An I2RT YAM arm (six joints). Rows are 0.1 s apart.
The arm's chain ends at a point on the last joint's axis. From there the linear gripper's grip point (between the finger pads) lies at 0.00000 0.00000 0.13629 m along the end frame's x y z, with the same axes.
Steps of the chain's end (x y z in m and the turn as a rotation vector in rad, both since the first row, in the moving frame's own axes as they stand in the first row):
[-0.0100 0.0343 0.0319 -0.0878 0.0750 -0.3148]
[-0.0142 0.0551 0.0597 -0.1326 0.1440 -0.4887]
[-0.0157 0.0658 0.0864 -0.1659 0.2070 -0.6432]
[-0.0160 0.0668 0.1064 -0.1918 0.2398 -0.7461]
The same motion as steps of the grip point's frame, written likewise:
[0.0019 0.0444 0.0310 -0.0878 0.0750 -0.3148]
[0.0088 0.0677 0.0571 -0.1326 0.1440 -0.4887]
[0.0173 0.0779 0.0818 -0.1659 0.2070 -0.6432]
[0.0225 0.0787 0.1003 -0.1918 0.2398 -0.7461]

